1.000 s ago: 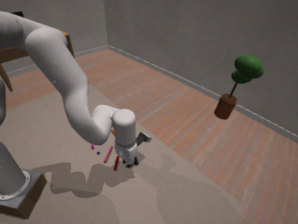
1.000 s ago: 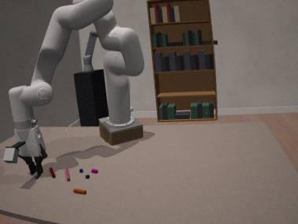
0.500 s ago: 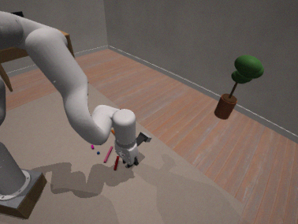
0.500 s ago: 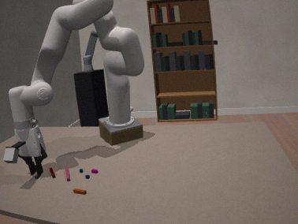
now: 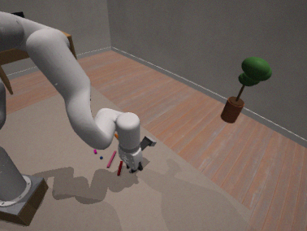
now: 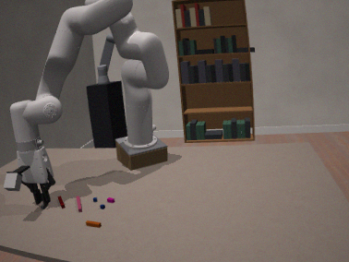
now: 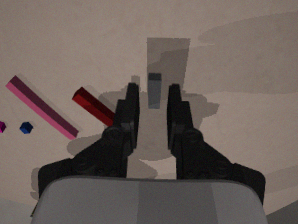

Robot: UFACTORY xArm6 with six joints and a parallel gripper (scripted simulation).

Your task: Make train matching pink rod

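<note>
Now: hand 3 cm above the grey rod. The rest, counted from my hand: red rod 4 cm behind, 4 cm to the left, 3 cm below; pink rod 6 cm behind, 10 cm to the left, 3 cm below; magenta rod 11 cm behind, 18 cm to the left, 3 cm below.
</note>
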